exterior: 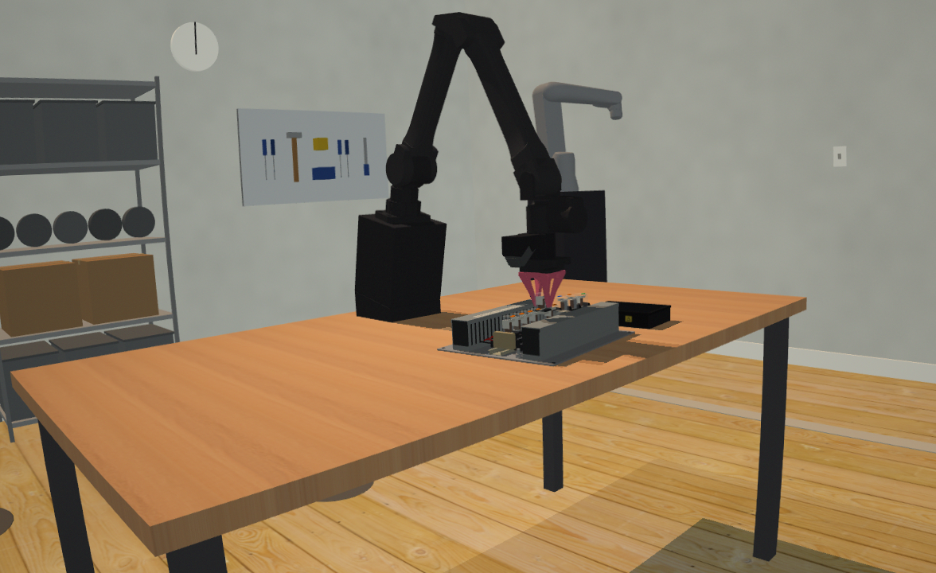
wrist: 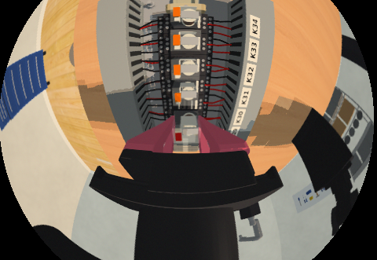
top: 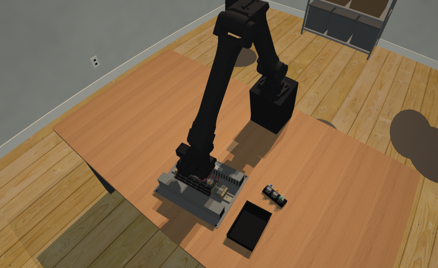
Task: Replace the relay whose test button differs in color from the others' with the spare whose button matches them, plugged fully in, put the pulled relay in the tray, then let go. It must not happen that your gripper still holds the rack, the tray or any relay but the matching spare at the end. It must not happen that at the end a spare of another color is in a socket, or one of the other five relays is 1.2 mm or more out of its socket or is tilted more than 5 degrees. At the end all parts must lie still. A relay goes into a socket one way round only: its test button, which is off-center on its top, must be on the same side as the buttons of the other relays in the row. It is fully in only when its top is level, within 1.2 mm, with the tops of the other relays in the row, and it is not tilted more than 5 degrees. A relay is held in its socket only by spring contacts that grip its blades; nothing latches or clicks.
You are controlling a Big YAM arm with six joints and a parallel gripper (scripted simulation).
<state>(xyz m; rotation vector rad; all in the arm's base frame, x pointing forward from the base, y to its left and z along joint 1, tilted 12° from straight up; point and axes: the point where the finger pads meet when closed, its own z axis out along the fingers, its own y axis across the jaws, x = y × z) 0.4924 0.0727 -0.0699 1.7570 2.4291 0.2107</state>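
My hand is 25 cm to the right of the black tray, 6 cm above it and 1 cm past it. Round my hand: blue-button relay 20 cm to the left, 18 cm behind, 5 cm below; then black spare holder 23 cm to the left, 18 cm behind, 7 cm below; then grey relay panel 8 cm below, 2 cm to the right, 1 cm ahead.
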